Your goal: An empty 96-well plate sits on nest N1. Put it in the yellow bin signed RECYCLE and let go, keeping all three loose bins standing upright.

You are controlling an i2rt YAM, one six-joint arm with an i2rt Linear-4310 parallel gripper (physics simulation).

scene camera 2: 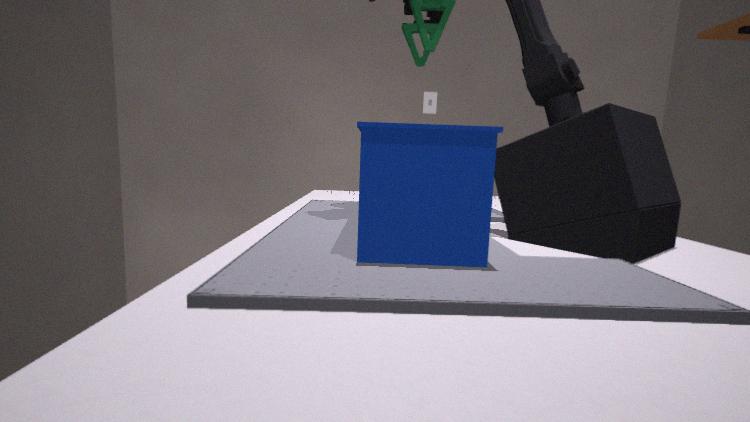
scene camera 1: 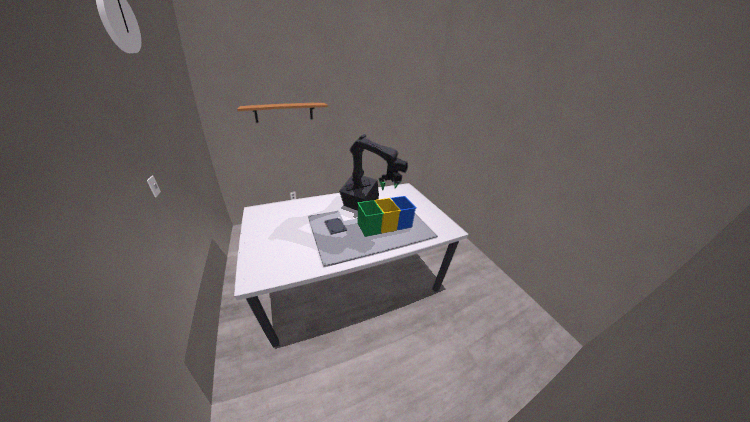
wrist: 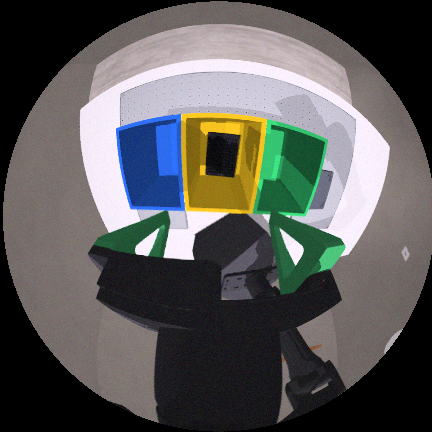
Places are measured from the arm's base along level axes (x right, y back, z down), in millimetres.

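Pixels of known places: gripper, fingertip midpoint: [scene camera 2: 424,59] [scene camera 1: 388,189] [wrist: 219,215]; arm's base at its link origin: [scene camera 2: 569,134] [scene camera 1: 358,185] [wrist: 252,277].
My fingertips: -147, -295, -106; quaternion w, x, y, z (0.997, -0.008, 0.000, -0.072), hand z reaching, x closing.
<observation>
Ahead of a thing's pixels: the offset from my fingertips to its top centre, as dx, dy, dz. Level surfaces: height alone.
The black 96-well plate {+7, +8, +286} [wrist: 222,154] lies at the bottom of the yellow bin {+2, -8, +123} [scene camera 1: 389,220] [wrist: 220,195] in the wrist view. The yellow bin stands upright between the green bin {+131, -21, +123} [scene camera 1: 370,223] [wrist: 295,185] and the blue bin {-128, +5, +123} [scene camera 1: 406,218] [scene camera 2: 427,199] [wrist: 150,167], which also stand upright. My gripper [scene camera 1: 389,186] [wrist: 219,215] is open and empty, above the bins and apart from them. Its green fingers [scene camera 2: 421,44] show high over the blue bin in scene camera 2. The nest {+368, +48, +286} [scene camera 1: 335,225] [wrist: 322,190] is a dark grey block on the board, with no plate on it.
The three bins stand side by side on the grey board {dz +302} [scene camera 1: 343,251] [scene camera 2: 293,280] [wrist: 145,102], which lies on the white table {dz +315} [scene camera 1: 272,262] [scene camera 2: 262,362]. The black arm base [scene camera 1: 359,193] [scene camera 2: 566,183] stands behind the bins. An orange shelf [scene camera 1: 283,106] hangs on the wall.
</observation>
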